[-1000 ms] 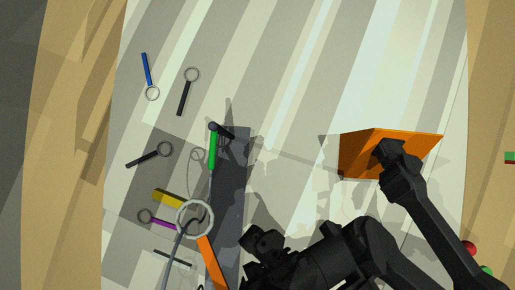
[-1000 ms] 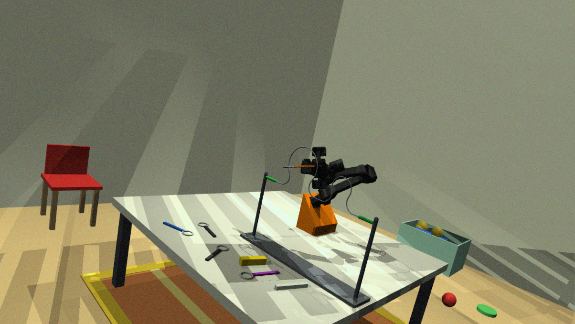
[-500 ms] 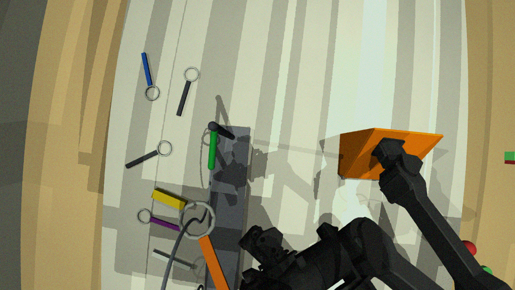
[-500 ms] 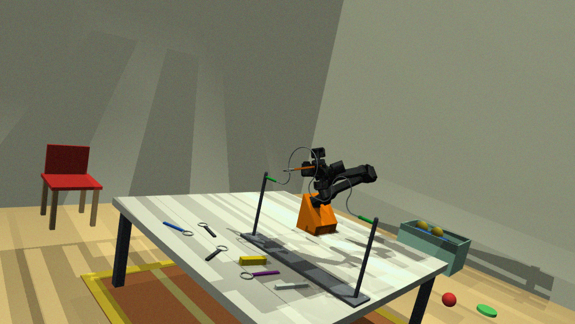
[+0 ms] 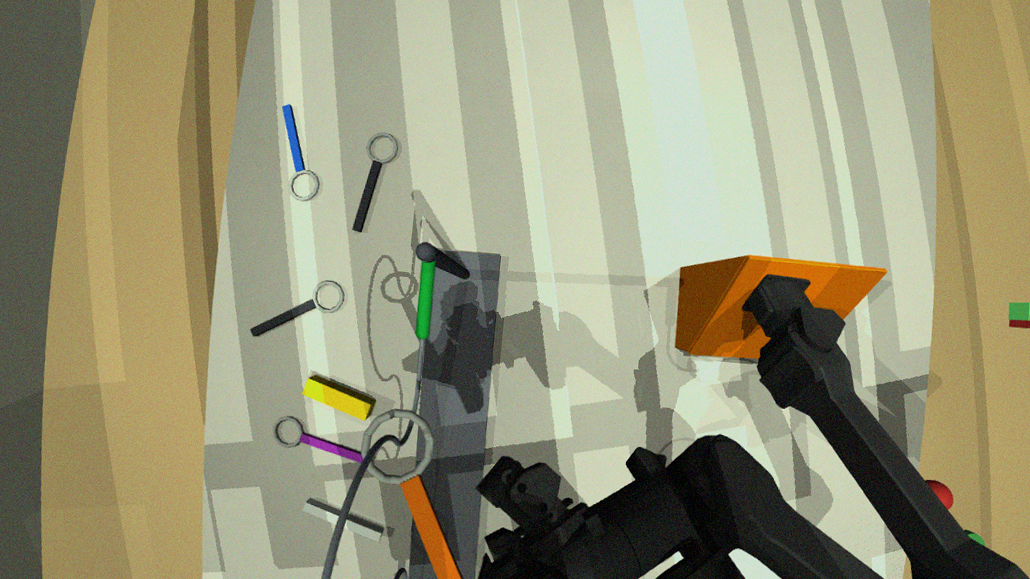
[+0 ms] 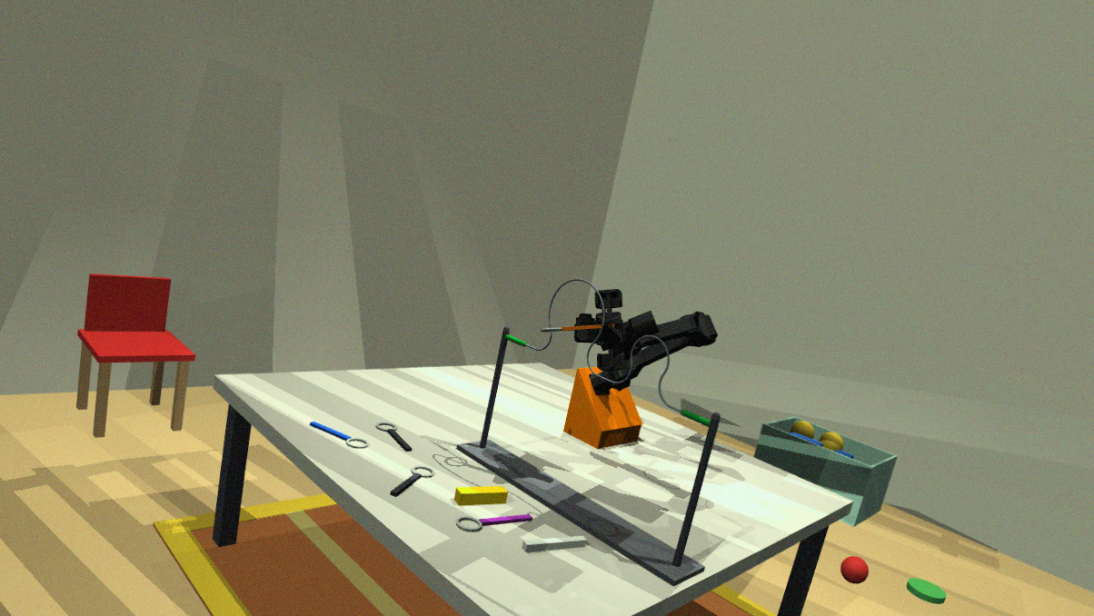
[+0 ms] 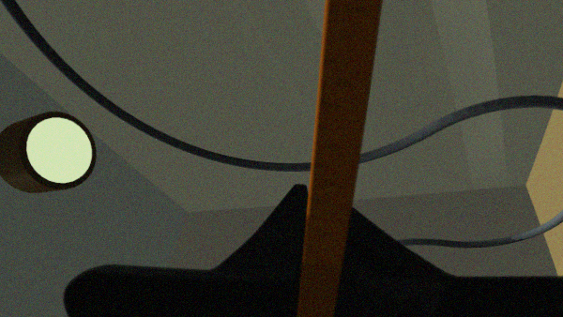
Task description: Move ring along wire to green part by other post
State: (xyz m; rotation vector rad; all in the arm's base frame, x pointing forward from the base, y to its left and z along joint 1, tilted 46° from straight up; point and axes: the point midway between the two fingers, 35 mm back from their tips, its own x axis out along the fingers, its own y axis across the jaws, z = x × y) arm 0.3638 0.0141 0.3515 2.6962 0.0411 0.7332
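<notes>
The ring with orange handle is 90 mm to the right of my gripper tip, 40 mm below it and 10 mm ahead of it. Also, from my gripper tip: ring with black handle: 420 mm to the right, 410 mm below, 210 mm ahead; then ring with purple handle: 410 mm below, 260 mm ahead, 40 mm to the left; then yellow block: 400 mm below, 220 mm ahead, 40 mm to the right.
</notes>
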